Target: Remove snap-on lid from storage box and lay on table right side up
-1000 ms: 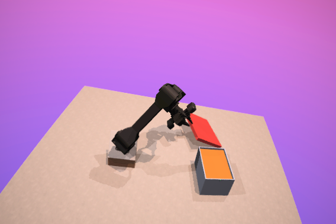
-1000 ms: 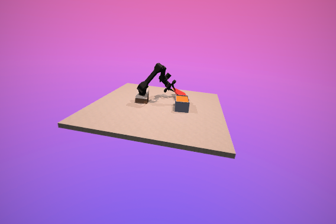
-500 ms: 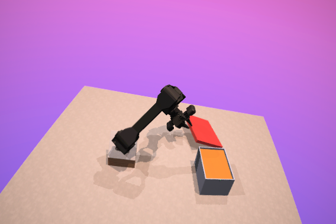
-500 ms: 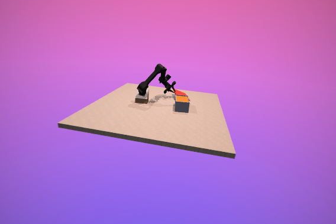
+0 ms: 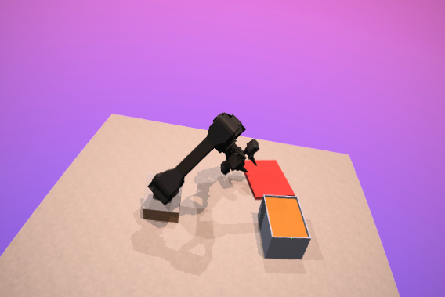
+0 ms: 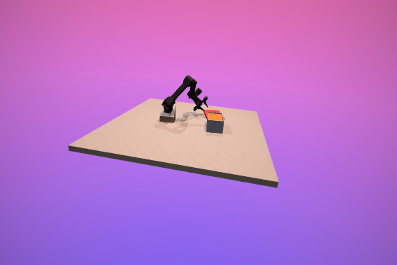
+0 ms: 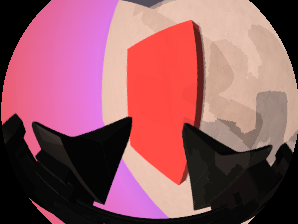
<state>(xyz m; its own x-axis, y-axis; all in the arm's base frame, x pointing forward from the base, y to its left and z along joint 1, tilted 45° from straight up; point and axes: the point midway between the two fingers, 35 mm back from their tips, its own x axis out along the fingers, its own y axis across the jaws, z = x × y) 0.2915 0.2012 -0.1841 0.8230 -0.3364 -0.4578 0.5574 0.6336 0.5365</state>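
Now: gripper tip 70 mm short of the red lid, 50 mm above it and 20 mm to the right of it. From my gripper tip the other things lie so: grey storage box: 310 mm to the right, 110 mm ahead, 10 mm below.
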